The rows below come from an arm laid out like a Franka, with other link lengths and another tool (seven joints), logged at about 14 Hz.
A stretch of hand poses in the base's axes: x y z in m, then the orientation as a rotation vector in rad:
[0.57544 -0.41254 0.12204 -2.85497 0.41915 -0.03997]
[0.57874 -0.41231 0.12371 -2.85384 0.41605 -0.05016]
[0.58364 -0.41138 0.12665 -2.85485 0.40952 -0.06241]
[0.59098 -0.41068 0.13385 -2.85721 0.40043 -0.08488]
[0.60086 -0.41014 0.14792 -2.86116 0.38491 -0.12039]
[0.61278 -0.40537 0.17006 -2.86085 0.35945 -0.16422]
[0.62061 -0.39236 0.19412 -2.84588 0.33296 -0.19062]
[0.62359 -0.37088 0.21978 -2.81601 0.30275 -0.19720]
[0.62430 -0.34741 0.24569 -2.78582 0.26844 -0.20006]
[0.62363 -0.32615 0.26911 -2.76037 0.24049 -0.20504]
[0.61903 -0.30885 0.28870 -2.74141 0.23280 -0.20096]
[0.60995 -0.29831 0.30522 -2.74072 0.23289 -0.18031]
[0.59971 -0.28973 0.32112 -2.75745 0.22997 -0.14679]
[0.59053 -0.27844 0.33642 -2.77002 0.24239 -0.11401]
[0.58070 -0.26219 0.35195 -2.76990 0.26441 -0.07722]
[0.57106 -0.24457 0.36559 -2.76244 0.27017 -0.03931]
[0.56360 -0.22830 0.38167 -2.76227 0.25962 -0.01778]
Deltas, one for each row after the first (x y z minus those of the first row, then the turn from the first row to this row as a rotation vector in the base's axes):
[0.00330 0.00023 0.00167 0.00033 -0.00734 0.00110]
[0.00820 0.00116 0.00461 -0.00131 -0.01613 0.00453]
[0.01554 0.00186 0.01181 -0.00530 -0.03184 0.00890]
[0.02542 0.00240 0.02588 -0.01206 -0.05666 0.01660]
[0.03734 0.00717 0.04802 -0.01533 -0.08867 0.02992]
[0.04517 0.02018 0.07208 -0.00216 -0.11164 0.04441]
[0.04815 0.04166 0.09774 0.02874 -0.12444 0.06231]
[0.04886 0.06513 0.12365 0.06063 -0.13531 0.08369]
[0.04819 0.08639 0.14707 0.08676 -0.14615 0.10108]
[0.04359 0.10369 0.16666 0.10655 -0.14752 0.10568]
[0.03451 0.11423 0.18318 0.11060 -0.13340 0.10750]
[0.02427 0.12281 0.19908 0.09956 -0.10775 0.11367]
[0.01509 0.13410 0.21438 0.09109 -0.08182 0.10873]
[0.00526 0.15035 0.22991 0.09448 -0.05418 0.09670]
[-0.00438 0.16797 0.24355 0.10596 -0.02845 0.09565]
[-0.01184 0.18424 0.25963 0.10934 -0.01461 0.10499]

